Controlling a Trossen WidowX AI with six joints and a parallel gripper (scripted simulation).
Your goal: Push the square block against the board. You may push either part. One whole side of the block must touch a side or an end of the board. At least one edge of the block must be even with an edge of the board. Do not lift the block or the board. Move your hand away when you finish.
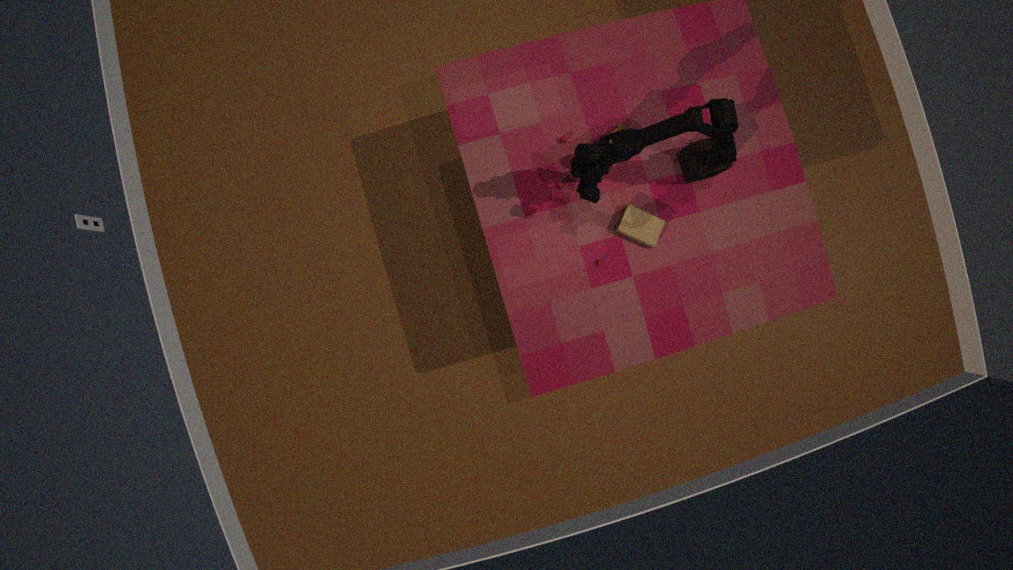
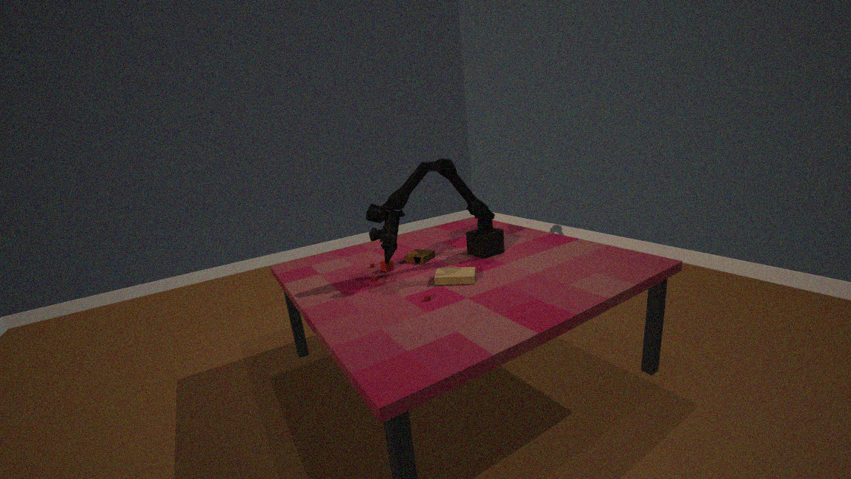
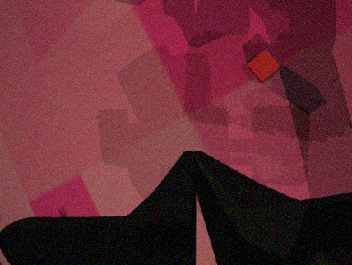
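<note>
My gripper tip is now 80 mm past the red cube, 120 mm to the left of it and 60 mm above it. The rest, counted from my gripper tip: board (180 mm behind, 200 mm to the left, 60 mm below); then darker tan square block (250 mm behind, 110 mm to the right, 60 mm below).
</note>
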